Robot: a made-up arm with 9 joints. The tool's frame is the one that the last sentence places. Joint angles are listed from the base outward.
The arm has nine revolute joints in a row. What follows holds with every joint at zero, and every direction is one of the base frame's.
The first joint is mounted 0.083 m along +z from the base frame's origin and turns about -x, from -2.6 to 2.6 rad.
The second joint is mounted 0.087 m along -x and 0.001 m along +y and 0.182 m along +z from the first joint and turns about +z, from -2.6 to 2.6 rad.
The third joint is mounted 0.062 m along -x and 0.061 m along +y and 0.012 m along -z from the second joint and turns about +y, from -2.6 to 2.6 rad.
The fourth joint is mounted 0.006 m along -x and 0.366 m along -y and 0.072 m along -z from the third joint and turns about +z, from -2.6 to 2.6 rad.
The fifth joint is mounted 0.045 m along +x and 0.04 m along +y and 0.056 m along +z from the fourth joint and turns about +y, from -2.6 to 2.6 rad.
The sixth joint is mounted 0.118 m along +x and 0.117 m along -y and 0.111 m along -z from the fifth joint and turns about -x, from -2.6 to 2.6 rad.
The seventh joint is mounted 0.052 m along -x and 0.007 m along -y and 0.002 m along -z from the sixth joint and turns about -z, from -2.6 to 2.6 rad.
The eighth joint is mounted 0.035 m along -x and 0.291 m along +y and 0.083 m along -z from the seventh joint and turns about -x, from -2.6 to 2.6 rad.
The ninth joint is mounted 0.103 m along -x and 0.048 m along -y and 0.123 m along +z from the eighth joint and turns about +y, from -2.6 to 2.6 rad.
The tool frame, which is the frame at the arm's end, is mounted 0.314 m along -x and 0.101 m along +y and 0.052 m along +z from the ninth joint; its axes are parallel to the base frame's.
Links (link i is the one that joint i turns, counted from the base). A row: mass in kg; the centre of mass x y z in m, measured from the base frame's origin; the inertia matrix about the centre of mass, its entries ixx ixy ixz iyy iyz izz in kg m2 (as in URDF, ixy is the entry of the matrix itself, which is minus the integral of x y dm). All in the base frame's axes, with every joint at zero. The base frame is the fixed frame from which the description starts. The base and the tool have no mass.
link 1: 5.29; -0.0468 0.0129 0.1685; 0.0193 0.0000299 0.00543 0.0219 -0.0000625 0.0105
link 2: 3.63; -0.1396 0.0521 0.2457; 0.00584 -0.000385 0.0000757 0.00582 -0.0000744 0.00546
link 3: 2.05; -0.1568 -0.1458 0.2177; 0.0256 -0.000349 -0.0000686 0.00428 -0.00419 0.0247
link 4: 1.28; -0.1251 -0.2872 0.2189; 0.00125 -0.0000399 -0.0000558 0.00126 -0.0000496 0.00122
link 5: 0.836; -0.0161 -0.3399 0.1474; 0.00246 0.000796 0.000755 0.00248 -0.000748 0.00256
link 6: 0.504; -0.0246 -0.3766 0.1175; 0.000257 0.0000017 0 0.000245 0 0.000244
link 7: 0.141; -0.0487 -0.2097 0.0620; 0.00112 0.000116 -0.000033 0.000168 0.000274 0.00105
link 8: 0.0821; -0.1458 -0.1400 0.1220; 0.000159 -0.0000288 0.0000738 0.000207 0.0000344 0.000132
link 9: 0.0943; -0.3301 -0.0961 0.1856; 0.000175 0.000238 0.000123 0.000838 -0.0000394 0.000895
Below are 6 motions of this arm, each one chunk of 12 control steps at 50 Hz.
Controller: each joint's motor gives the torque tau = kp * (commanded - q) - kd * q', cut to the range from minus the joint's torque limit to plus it. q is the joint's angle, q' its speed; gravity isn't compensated. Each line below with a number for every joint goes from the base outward.
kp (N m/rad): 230 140 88 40 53 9.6 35 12 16
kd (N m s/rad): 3.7 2 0.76 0.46 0.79 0.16 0.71 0.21 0.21
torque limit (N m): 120 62 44 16 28 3.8 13 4 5.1
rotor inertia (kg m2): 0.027 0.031 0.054 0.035 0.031 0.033 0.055 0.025 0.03
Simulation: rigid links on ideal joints. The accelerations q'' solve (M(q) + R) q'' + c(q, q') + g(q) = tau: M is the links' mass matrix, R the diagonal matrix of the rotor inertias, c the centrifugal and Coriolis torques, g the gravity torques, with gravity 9.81 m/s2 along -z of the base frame. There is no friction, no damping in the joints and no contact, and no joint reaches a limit. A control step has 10 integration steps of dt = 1/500 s. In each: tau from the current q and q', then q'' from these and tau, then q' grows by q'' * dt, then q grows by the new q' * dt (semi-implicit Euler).
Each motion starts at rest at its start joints. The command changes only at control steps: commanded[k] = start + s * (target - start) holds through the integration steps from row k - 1 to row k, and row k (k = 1, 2, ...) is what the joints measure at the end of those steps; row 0 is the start. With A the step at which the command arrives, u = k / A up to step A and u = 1 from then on. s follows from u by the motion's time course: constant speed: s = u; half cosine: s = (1 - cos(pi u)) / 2; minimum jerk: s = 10 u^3 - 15 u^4 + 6 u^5; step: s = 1 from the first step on.
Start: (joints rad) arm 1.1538 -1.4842 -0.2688 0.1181 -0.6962 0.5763 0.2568 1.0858 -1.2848
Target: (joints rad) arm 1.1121 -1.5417 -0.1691 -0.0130 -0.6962 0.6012 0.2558 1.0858 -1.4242
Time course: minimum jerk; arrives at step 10
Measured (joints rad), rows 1 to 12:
1: 1.1636 -1.4852 -0.2636 0.1187 -0.6917 0.5760 0.2565 1.0858 -1.2846
2: 1.1849 -1.4902 -0.2512 0.1212 -0.6832 0.5746 0.2551 1.0858 -1.2849
3: 1.2081 -1.5020 -0.2348 0.1251 -0.6768 0.5707 0.2523 1.0856 -1.2873
4: 1.2253 -1.5218 -0.2169 0.1279 -0.6760 0.5632 0.2480 1.0851 -1.2945
5: 1.2324 -1.5487 -0.1983 0.1255 -0.6808 0.5512 0.2429 1.0843 -1.3089
6: 1.2293 -1.5792 -0.1788 0.1133 -0.6878 0.5350 0.2380 1.0830 -1.3316
7: 1.2186 -1.6090 -0.1586 0.0884 -0.6924 0.5159 0.2342 1.0815 -1.3617
8: 1.2045 -1.6338 -0.1388 0.0510 -0.6904 0.4969 0.2317 1.0799 -1.3958
9: 1.1912 -1.6509 -0.1215 0.0045 -0.6804 0.4819 0.2301 1.0786 -1.4287
10: 1.1816 -1.6593 -0.1090 -0.0450 -0.6641 0.4751 0.2287 1.0778 -1.4550
11: 1.1768 -1.6601 -0.1021 -0.0902 -0.6461 0.4798 0.2270 1.0778 -1.4705
12: 1.1765 -1.6556 -0.1006 -0.1245 -0.6317 0.4976 0.2248 1.0785 -1.4734

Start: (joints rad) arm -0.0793 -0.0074 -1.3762 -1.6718 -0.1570 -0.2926 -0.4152 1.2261 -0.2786
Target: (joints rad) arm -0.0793 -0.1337 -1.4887 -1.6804 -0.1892 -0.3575 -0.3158 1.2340 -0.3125
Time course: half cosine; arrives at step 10
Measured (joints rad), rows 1 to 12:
1: -0.0822 -0.0075 -1.3739 -1.6728 -0.1563 -0.2930 -0.4166 1.2256 -0.2791
2: -0.0899 -0.0084 -1.3700 -1.6762 -0.1552 -0.2935 -0.4200 1.2243 -0.2806
3: -0.1017 -0.0112 -1.3697 -1.6823 -0.1552 -0.2933 -0.4242 1.2226 -0.2839
4: -0.1166 -0.0172 -1.3768 -1.6913 -0.1573 -0.2920 -0.4270 1.2207 -0.2892
5: -0.1329 -0.0272 -1.3920 -1.7028 -0.1617 -0.2896 -0.4262 1.2191 -0.2965
6: -0.1486 -0.0415 -1.4129 -1.7162 -0.1681 -0.2868 -0.4195 1.2184 -0.3054
7: -0.1620 -0.0596 -1.4348 -1.7306 -0.1758 -0.2848 -0.4054 1.2187 -0.3149
8: -0.1714 -0.0805 -1.4528 -1.7450 -0.1840 -0.2850 -0.3838 1.2203 -0.3237
9: -0.1761 -0.1027 -1.4634 -1.7583 -0.1924 -0.2883 -0.3565 1.2230 -0.3306
10: -0.1759 -0.1245 -1.4652 -1.7694 -0.2004 -0.2953 -0.3266 1.2263 -0.3344
11: -0.1716 -0.1442 -1.4593 -1.7775 -0.2077 -0.3057 -0.2982 1.2298 -0.3348
12: -0.1644 -0.1607 -1.4496 -1.7819 -0.2141 -0.3184 -0.2753 1.2329 -0.3320

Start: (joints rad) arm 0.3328 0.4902 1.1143 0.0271 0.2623 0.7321 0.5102 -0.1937 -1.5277
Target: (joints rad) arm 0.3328 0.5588 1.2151 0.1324 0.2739 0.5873 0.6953 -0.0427 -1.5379
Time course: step
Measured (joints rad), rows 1 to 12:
1: 0.3299 0.4985 1.1368 0.0482 0.2580 0.7225 0.5355 -0.1796 -1.5291
2: 0.3232 0.5172 1.1827 0.0961 0.2511 0.6998 0.5932 -0.1448 -1.5325
3: 0.3150 0.5389 1.2243 0.1515 0.2484 0.6701 0.6617 -0.0979 -1.5369
4: 0.3080 0.5569 1.2428 0.1962 0.2520 0.6375 0.7220 -0.0484 -1.5408
5: 0.3038 0.5675 1.2340 0.2187 0.2576 0.6051 0.7620 -0.0047 -1.5435
6: 0.3023 0.5706 1.2057 0.2158 0.2580 0.5755 0.7782 0.0270 -1.5447
7: 0.3021 0.5683 1.1717 0.1924 0.2479 0.5506 0.7748 0.0434 -1.5450
8: 0.3016 0.5642 1.1442 0.1590 0.2273 0.5304 0.7601 0.0439 -1.5452
9: 0.2999 0.5615 1.1299 0.1269 0.2025 0.5142 0.7430 0.0306 -1.5462
10: 0.2970 0.5620 1.1292 0.1045 0.1823 0.5015 0.7301 0.0078 -1.5485
11: 0.2934 0.5659 1.1381 0.0956 0.1736 0.4929 0.7240 -0.0197 -1.5518
12: 0.2901 0.5716 1.1510 0.1000 0.1785 0.4897 0.7238 -0.0467 -1.5553

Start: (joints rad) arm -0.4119 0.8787 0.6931 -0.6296 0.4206 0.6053 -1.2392 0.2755 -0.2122
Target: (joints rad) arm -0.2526 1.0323 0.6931 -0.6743 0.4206 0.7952 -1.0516 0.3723 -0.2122
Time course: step
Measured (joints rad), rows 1 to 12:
1: -0.4063 0.8874 0.6943 -0.6307 0.4233 0.6127 -1.2204 0.2821 -0.2166
2: -0.3915 0.9097 0.6968 -0.6356 0.4282 0.6334 -1.1755 0.2992 -0.2260
3: -0.3695 0.9415 0.6988 -0.6464 0.4320 0.6662 -1.1173 0.3236 -0.2355
4: -0.3430 0.9780 0.6986 -0.6636 0.4319 0.7087 -1.0583 0.3514 -0.2406
5: -0.3154 1.0145 0.6951 -0.6850 0.4264 0.7563 -1.0084 0.3786 -0.2386
6: -0.2903 1.0469 0.6879 -0.7060 0.4154 0.8040 -0.9735 0.4012 -0.2291
7: -0.2711 1.0725 0.6781 -0.7206 0.4008 0.8468 -0.9556 0.4165 -0.2141
8: -0.2602 1.0900 0.6675 -0.7244 0.3852 0.8807 -0.9534 0.4230 -0.1970
9: -0.2588 1.0992 0.6585 -0.7154 0.3719 0.9032 -0.9635 0.4207 -0.1815
10: -0.2662 1.1005 0.6529 -0.6951 0.3637 0.9132 -0.9817 0.4112 -0.1712
11: -0.2804 1.0950 0.6513 -0.6680 0.3619 0.9107 -1.0040 0.3967 -0.1685
12: -0.2984 1.0841 0.6536 -0.6400 0.3662 0.8971 -1.0268 0.3798 -0.1742

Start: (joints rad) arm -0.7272 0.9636 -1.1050 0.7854 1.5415 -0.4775 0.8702 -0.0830 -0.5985
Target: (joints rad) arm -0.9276 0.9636 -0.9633 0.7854 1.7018 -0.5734 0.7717 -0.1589 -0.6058
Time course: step
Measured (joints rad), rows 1 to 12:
1: -0.7569 0.9724 -1.0870 0.7942 1.5676 -0.4893 0.8617 -0.0887 -0.5998
2: -0.8288 0.9893 -1.0400 0.8115 1.6260 -0.5153 0.8409 -0.1037 -0.6034
3: -0.9218 1.0008 -0.9766 0.8261 1.6929 -0.5431 0.8130 -0.1255 -0.6085
4: -1.0137 0.9960 -0.9158 0.8299 1.7475 -0.5614 0.7840 -0.1507 -0.6144
5: -1.0864 0.9713 -0.8744 0.8194 1.7779 -0.5633 0.7595 -0.1755 -0.6200
6: -1.1301 0.9307 -0.8589 0.7958 1.7841 -0.5479 0.7429 -0.1963 -0.6242
7: -1.1437 0.8837 -0.8644 0.7634 1.7752 -0.5194 0.7350 -0.2102 -0.6260
8: -1.1319 0.8407 -0.8799 0.7299 1.7643 -0.4852 0.7344 -0.2159 -0.6247
9: -1.1020 0.8101 -0.8957 0.7047 1.7611 -0.4532 0.7394 -0.2132 -0.6204
10: -1.0622 0.7963 -0.9069 0.6949 1.7683 -0.4295 0.7477 -0.2035 -0.6139
11: -1.0206 0.7995 -0.9131 0.7035 1.7821 -0.4162 0.7570 -0.1893 -0.6067
12: -0.9843 0.8171 -0.9173 0.7285 1.7955 -0.4124 0.7653 -0.1737 -0.6005

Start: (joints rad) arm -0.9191 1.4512 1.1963 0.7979 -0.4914 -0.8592 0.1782 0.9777 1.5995
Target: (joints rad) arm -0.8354 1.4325 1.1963 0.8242 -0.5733 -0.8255 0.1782 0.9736 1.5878
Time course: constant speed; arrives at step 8
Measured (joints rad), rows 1 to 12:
1: -0.9267 1.4495 1.1991 0.7967 -0.4899 -0.8597 0.1789 0.9769 1.5998
2: -0.9429 1.4434 1.2049 0.7929 -0.4879 -0.8597 0.1801 0.9746 1.6003
3: -0.9596 1.4315 1.2105 0.7868 -0.4883 -0.8574 0.1808 0.9713 1.6007
4: -0.9710 1.4145 1.2136 0.7798 -0.4923 -0.8512 0.1798 0.9671 1.6005
5: -0.9740 1.3949 1.2137 0.7740 -0.4998 -0.8407 0.1766 0.9625 1.5991
6: -0.9681 1.3762 1.2122 0.7717 -0.5100 -0.8258 0.1710 0.9579 1.5962
7: -0.9549 1.3617 1.2107 0.7746 -0.5216 -0.8071 0.1636 0.9540 1.5918
8: -0.9370 1.3536 1.2106 0.7832 -0.5336 -0.7856 0.1557 0.9516 1.5864
9: -0.9182 1.3535 1.2118 0.7968 -0.5432 -0.7633 0.1488 0.9513 1.5806
10: -0.9026 1.3611 1.2137 0.8133 -0.5481 -0.7426 0.1444 0.9534 1.5757
11: -0.8925 1.3745 1.2149 0.8293 -0.5486 -0.7259 0.1436 0.9578 1.5726
12: -0.8884 1.3904 1.2145 0.8412 -0.5467 -0.7149 0.1464 0.9638 1.5720

